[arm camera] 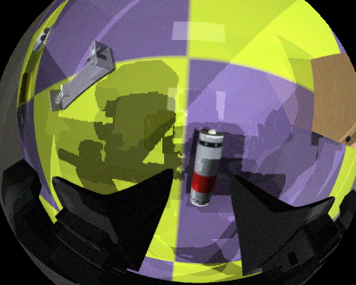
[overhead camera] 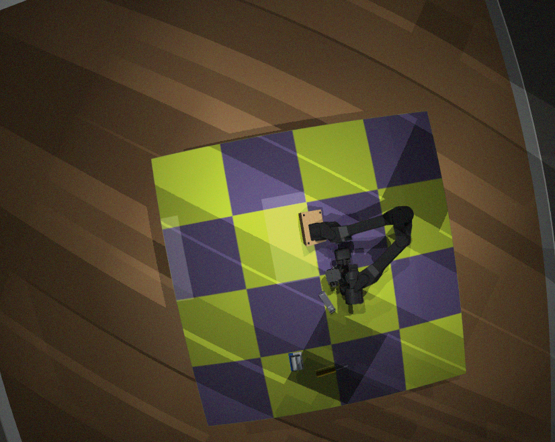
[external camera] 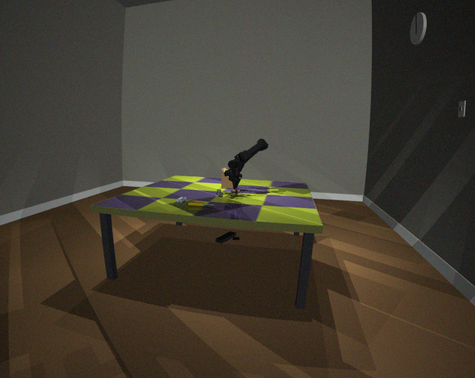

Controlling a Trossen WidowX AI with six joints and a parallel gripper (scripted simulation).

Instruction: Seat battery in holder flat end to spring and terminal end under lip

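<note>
My gripper tip is now 2 cm above the battery. The rest, counted from my gripper tip: yellow-handled screwdriver: 47 cm ahead, 10 cm to the right, 1 cm below; blister pack of spare cells: 39 cm ahead, 26 cm to the right, 2 cm below; black remote: 43 cm ahead, 21 cm below, 4 cm to the left.
</note>
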